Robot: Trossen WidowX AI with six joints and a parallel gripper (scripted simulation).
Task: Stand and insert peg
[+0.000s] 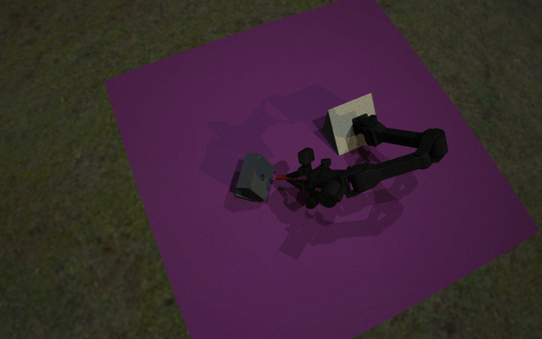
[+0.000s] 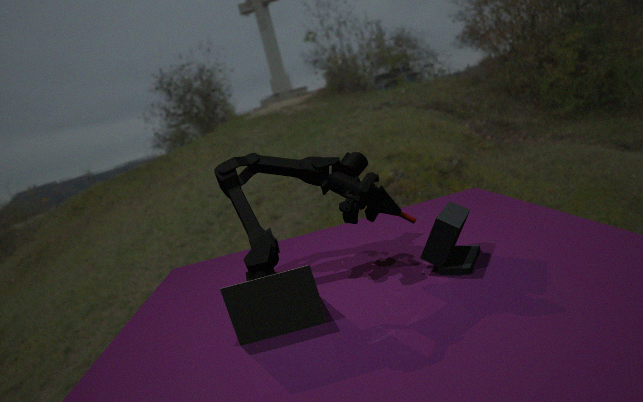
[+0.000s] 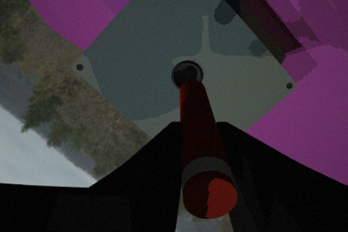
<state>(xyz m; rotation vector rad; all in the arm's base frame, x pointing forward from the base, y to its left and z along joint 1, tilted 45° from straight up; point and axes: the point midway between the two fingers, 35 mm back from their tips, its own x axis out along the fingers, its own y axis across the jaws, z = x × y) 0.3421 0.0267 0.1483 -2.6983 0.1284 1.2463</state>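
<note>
My gripper tip is now 80 mm short of the grey sloped panel, 60 mm to the left of it and 60 mm above it. Round my gripper tip: red peg 10 mm to the left, 10 mm behind, 10 mm above; then dark foot 130 mm below, 100 mm ahead, 80 mm to the right.
</note>
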